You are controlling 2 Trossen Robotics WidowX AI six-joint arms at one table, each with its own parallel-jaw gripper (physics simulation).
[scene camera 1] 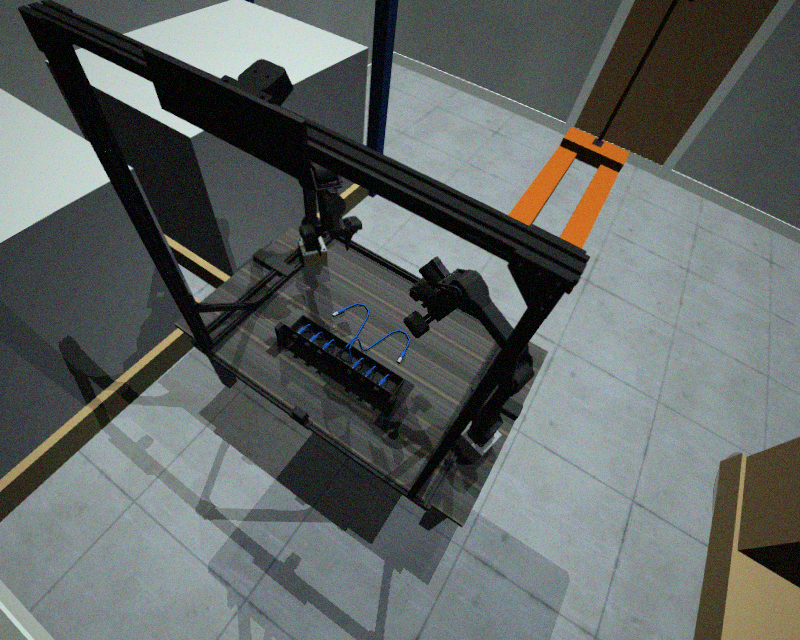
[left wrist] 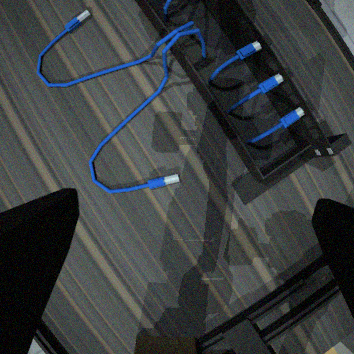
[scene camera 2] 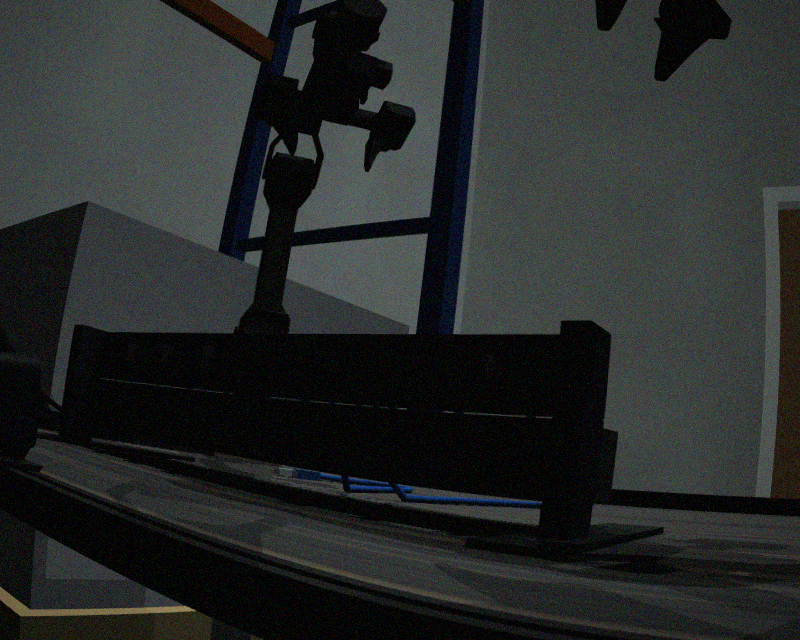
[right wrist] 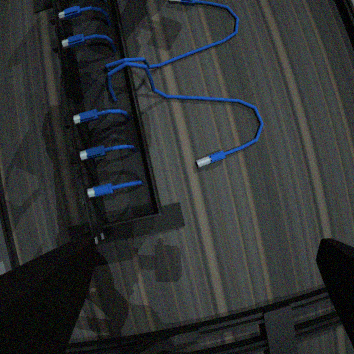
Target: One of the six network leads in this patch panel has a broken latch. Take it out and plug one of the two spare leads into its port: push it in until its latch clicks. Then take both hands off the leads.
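Pixels of known places: left gripper, fingertip midpoint: (scene camera 1: pixel 334 252) (left wrist: pixel 200 206) (scene camera 2: pixel 330 161); right gripper, fingertip midpoint: (scene camera 1: pixel 423 320) (scene camera 2: pixel 633 56) (right wrist: pixel 209 250); left arm's base, link origin: (scene camera 1: pixel 312 244); right arm's base, link origin: (scene camera 1: pixel 480 433).
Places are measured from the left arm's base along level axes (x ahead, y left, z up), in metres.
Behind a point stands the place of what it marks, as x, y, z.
The black patch panel (scene camera 1: pixel 333 365) (scene camera 2: pixel 333 373) (left wrist: pixel 225 121) @[0.406, -0.070, -0.012] (right wrist: pixel 148 160) @[0.626, 0.085, -0.005] stands on the table with six blue leads in two groups of three, including the end lead (scene camera 1: pixel 382 380) @[0.685, 0.049, 0.026] (left wrist: pixel 291 118) (right wrist: pixel 103 189) @[0.686, 0.048, 0.026]. No broken latch can be made out. One spare lead's plug (scene camera 1: pixel 401 357) @[0.583, 0.171, -0.061] (left wrist: pixel 162 181) (right wrist: pixel 212 160) @[0.583, 0.175, -0.056] lies on the table nearer the panel's right end in scene camera 1; the other spare plug (scene camera 1: pixel 338 312) @[0.321, 0.013, -0.060] (left wrist: pixel 77 21) (right wrist: pixel 182 1) @[0.324, 0.017, -0.061] lies farther left. My left gripper (scene camera 2: pixel 329 162) @[0.322, 0.000, 0.276] (left wrist: pixel 200 206) @[0.322, 0.000, 0.276] and right gripper (scene camera 1: pixel 415 308) @[0.662, 0.159, 0.297] (scene camera 2: pixel 632 53) @[0.662, 0.159, 0.297] (right wrist: pixel 209 243) @[0.662, 0.159, 0.297] are open, empty and above the table.
A black frame (scene camera 1: pixel 400 190) @[0.893, -0.095, 0.970] spans over the table (scene camera 1: pixel 266 353) @[0.410, -0.284, -0.069]. The spare leads' cables cross the panel's near wall in the wrist views and meet at its middle. An orange pallet jack (scene camera 1: pixel 600 200) stands on the floor beyond the table.
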